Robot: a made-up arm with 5 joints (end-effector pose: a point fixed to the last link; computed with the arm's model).
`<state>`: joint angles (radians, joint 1 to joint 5).
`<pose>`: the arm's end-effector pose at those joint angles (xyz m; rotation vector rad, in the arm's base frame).
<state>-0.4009 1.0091 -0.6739 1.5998 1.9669</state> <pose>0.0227 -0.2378 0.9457 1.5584 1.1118 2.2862</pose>
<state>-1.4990 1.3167 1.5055 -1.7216 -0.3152</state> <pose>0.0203 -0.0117 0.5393 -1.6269 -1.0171 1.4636</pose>
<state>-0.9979 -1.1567 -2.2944 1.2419 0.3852</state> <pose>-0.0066 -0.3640 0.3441 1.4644 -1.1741 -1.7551</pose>
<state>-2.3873 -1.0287 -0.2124 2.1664 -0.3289</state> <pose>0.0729 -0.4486 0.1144 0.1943 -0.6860 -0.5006</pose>
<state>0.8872 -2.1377 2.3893 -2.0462 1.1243</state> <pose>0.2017 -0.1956 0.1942 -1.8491 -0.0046 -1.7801</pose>
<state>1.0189 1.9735 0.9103 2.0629 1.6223</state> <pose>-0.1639 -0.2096 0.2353 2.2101 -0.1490 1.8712</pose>
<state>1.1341 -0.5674 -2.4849 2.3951 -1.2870</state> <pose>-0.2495 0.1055 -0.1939 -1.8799 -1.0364 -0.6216</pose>
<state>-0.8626 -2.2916 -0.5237 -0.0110 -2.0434</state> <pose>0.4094 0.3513 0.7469 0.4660 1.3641 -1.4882</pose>
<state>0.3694 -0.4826 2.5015 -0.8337 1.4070</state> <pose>-0.4982 -0.1068 0.1698 1.9531 -1.5857 1.7767</pose>
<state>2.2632 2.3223 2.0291 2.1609 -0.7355</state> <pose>-0.0491 -0.0964 -0.1073 -1.0915 1.1841 -0.6562</pose>
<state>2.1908 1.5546 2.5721 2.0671 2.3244</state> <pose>0.1453 -0.7455 -0.0540 2.5349 0.6658 1.6035</pose>
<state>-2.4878 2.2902 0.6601 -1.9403 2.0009</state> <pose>0.0058 0.2557 0.5044 0.4751 -0.6355 0.0664</pose>
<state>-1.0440 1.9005 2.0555 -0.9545 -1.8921</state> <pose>-0.0976 0.1011 1.0137 2.3604 -0.6261 -1.7278</pose>
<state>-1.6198 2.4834 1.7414 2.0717 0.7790</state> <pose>-0.0028 0.2636 0.4877 1.0004 1.7746 0.5696</pose>
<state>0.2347 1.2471 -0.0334 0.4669 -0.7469</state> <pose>-0.2022 0.2775 0.2495 -0.5109 0.3198 -0.5439</pose>
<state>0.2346 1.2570 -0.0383 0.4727 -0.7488</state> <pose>-0.2032 0.2802 0.2504 -0.5156 0.3229 -0.5533</pose>
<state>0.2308 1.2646 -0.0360 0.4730 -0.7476</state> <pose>-0.2033 0.2811 0.2509 -0.5089 0.3255 -0.5609</pose>
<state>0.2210 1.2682 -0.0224 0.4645 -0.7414</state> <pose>-0.2019 0.2790 0.2510 -0.4839 0.3270 -0.5656</pose>
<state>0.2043 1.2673 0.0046 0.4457 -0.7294</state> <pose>-0.1988 0.2738 0.2503 -0.4374 0.3277 -0.5673</pose>
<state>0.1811 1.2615 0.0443 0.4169 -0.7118</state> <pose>-0.1940 0.2662 0.2485 -0.3704 0.3280 -0.5666</pose>
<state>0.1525 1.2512 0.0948 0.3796 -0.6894</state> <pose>-0.1876 0.2572 0.2454 -0.2858 0.3293 -0.5648</pose>
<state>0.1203 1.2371 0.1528 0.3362 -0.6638</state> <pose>-0.1801 0.2484 0.2412 -0.1888 0.3328 -0.5628</pose>
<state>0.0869 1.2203 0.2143 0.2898 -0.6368</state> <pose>-0.1720 0.2408 0.2362 -0.0863 0.3392 -0.5616</pose>
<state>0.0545 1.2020 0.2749 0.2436 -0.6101</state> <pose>-0.1639 0.2352 0.2310 0.0143 0.3487 -0.5614</pose>
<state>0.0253 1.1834 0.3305 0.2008 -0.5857</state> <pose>-0.1565 0.2315 0.2262 0.1061 0.3603 -0.5615</pose>
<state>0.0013 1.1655 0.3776 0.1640 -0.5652</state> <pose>-0.1502 0.2294 0.2221 0.1829 0.3722 -0.5610</pose>
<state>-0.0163 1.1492 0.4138 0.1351 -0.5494</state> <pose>-0.1453 0.2283 0.2190 0.2409 0.3826 -0.5594</pose>
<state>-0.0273 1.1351 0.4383 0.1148 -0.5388</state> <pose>-0.1418 0.2276 0.2166 0.2791 0.3900 -0.5559</pose>
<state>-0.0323 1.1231 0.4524 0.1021 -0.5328</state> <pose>-0.1396 0.2270 0.2149 0.2996 0.3939 -0.5507</pose>
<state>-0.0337 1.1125 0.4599 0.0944 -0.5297</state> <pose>-0.1381 0.2263 0.2136 0.3091 0.3955 -0.5441</pose>
